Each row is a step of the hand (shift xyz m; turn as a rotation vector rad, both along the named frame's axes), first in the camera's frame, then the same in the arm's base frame.
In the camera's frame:
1: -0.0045 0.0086 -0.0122 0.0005 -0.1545 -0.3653
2: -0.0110 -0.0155 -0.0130 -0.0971 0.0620 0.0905
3: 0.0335 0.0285 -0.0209 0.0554 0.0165 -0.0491
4: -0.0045 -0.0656 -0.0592 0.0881 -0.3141 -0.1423
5: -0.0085 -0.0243 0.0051 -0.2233 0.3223 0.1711
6: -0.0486 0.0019 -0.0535 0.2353 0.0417 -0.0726
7: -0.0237 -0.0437 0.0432 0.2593 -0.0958 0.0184
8: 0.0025 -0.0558 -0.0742 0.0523 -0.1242 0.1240
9: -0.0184 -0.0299 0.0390 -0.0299 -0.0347 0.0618
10: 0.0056 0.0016 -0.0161 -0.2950 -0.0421 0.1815
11: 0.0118 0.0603 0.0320 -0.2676 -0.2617 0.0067
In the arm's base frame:
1: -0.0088 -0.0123 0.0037 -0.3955 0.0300 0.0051
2: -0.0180 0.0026 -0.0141 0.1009 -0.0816 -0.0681
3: -0.0082 -0.0082 0.0473 -0.0376 0.0067 0.0655
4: -0.0781 0.0339 -0.0242 -0.2353 0.2603 -0.0597
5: -0.0039 0.0154 -0.0209 0.2580 -0.3371 -0.0533
6: -0.0522 -0.0427 -0.0261 -0.0417 0.0844 0.2313
7: 0.0246 0.0312 -0.0525 -0.0014 0.2281 0.1572
8: -0.0885 0.0265 -0.0098 0.0772 0.1578 -0.0518
9: 0.0256 0.0225 -0.0399 0.0447 0.0253 -0.0572
10: -0.0143 -0.0020 0.0092 0.1407 -0.0913 -0.3060
11: 0.0511 -0.0323 0.0338 -0.0964 0.0523 -0.3579

